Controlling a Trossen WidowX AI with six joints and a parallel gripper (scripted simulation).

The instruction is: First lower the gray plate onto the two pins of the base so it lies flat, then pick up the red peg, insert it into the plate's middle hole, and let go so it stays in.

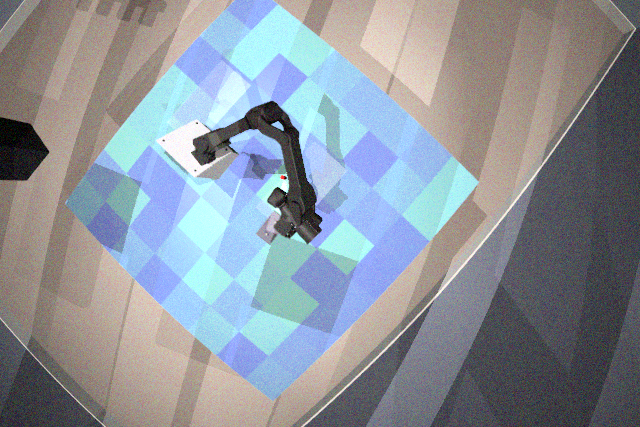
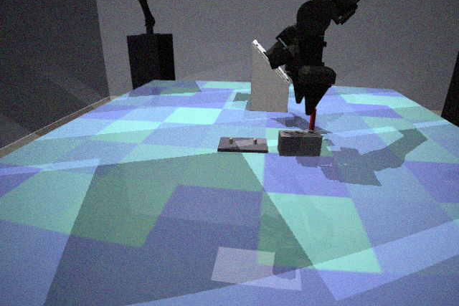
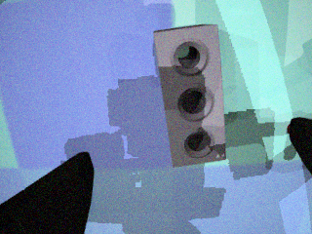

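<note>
Right now my gripper tip is 1 cm past the plate and 7 cm above it. Round my gripper tip: gray base: 1 cm behind, 14 cm to the right, 10 cm below; then red peg: 12 cm behind, 4 cm to the left, 7 cm below.
</note>
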